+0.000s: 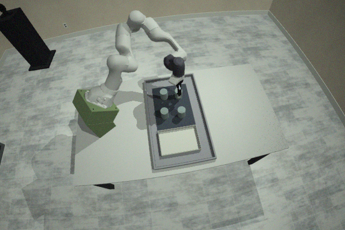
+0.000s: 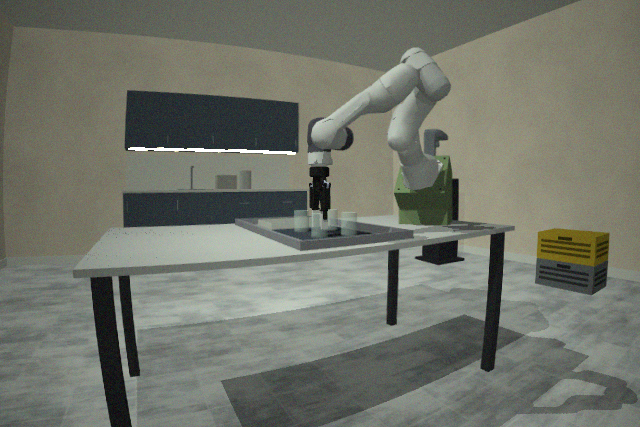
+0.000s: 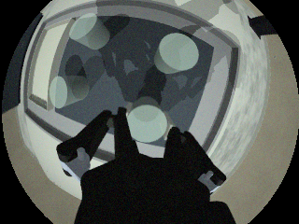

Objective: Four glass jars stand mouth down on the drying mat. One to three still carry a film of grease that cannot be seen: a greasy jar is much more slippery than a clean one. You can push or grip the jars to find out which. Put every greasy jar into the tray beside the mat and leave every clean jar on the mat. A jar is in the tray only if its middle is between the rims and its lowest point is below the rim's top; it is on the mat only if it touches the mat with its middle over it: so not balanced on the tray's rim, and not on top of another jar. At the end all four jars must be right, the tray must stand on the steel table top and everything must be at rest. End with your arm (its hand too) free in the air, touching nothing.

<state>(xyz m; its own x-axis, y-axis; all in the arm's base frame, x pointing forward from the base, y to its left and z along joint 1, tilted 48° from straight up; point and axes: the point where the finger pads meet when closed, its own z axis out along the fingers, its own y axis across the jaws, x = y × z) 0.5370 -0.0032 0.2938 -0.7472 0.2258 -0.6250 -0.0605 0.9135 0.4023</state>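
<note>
My gripper is now 30 mm past the white tray, 410 mm to the left of it and 60 mm above it. The rest, counted from my hand: dark drying mat (60 mm behind, 90 mm to the right, 60 mm below); then grey steel surround (30 mm behind, 190 mm to the right, 70 mm below).
</note>
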